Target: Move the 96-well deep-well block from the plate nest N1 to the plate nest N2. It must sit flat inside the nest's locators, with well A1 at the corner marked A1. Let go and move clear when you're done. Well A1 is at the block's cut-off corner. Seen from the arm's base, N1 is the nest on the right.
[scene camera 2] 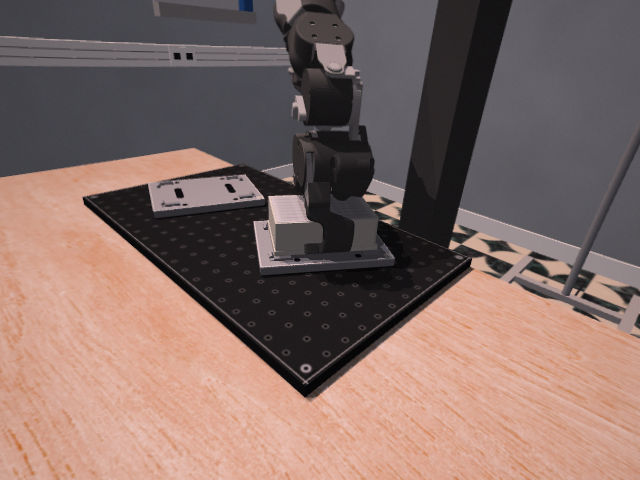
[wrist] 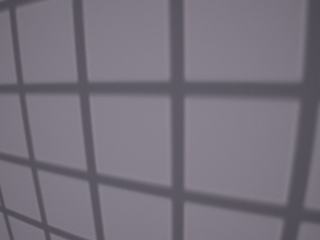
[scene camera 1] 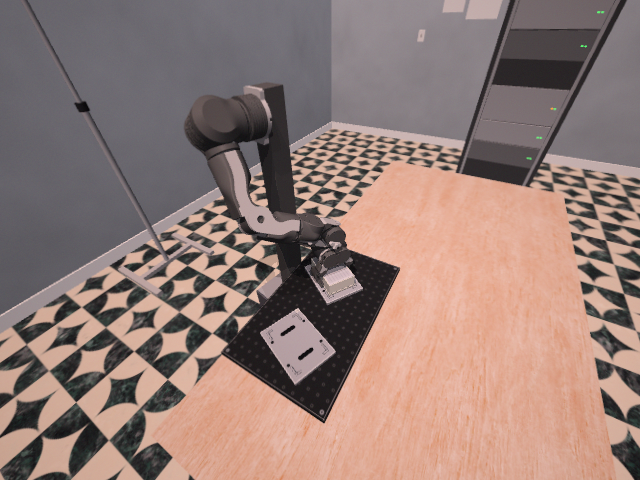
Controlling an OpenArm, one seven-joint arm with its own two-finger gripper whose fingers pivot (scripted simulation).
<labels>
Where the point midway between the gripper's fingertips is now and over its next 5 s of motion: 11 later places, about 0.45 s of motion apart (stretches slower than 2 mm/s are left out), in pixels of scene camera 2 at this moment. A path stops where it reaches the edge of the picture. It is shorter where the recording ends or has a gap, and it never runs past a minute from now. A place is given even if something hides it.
The gripper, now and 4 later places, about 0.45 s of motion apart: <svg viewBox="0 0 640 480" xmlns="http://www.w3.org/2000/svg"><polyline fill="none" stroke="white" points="318,234 318,235 318,230 320,203 321,177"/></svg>
</labels>
